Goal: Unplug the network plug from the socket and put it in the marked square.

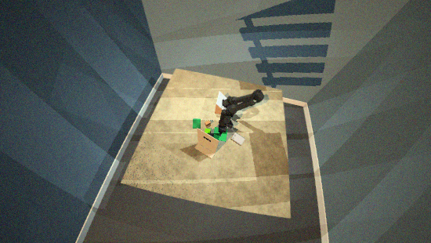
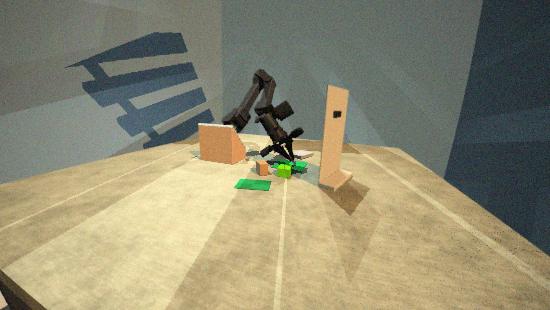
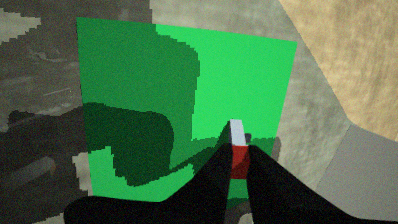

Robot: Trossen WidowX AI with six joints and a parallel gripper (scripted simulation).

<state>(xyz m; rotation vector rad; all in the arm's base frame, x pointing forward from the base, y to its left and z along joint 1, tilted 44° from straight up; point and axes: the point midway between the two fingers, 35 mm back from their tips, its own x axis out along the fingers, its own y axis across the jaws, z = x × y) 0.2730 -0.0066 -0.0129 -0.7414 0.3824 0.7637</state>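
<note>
Right now my gripper tip is 2 cm above the flat green square and 1 cm past it. Also, from my gripper tip: upright tan panel (14 cm ahead, 12 cm to the right, 11 cm above).
</note>
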